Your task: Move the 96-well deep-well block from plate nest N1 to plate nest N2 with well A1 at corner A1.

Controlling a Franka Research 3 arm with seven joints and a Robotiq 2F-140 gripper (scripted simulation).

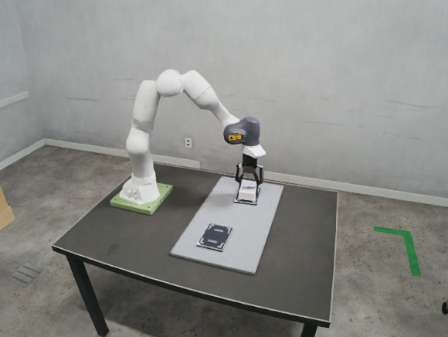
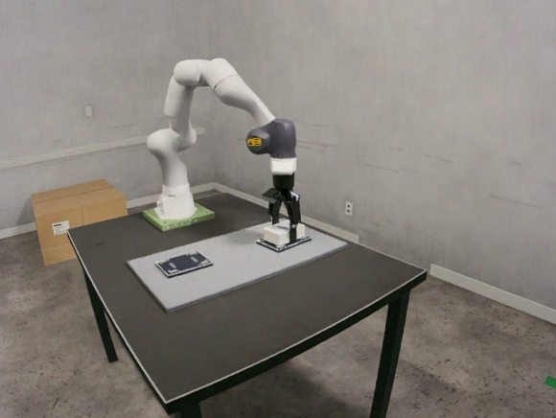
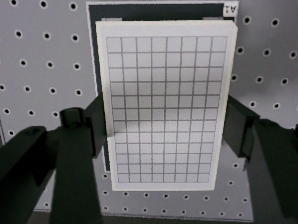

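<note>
Right now the white 96-well deep-well block is 1 cm below my hand. Also, from my hand: plate nest N2: 4 cm below; plate nest N1: 38 cm to the right, 6 cm behind, 4 cm below.
</note>
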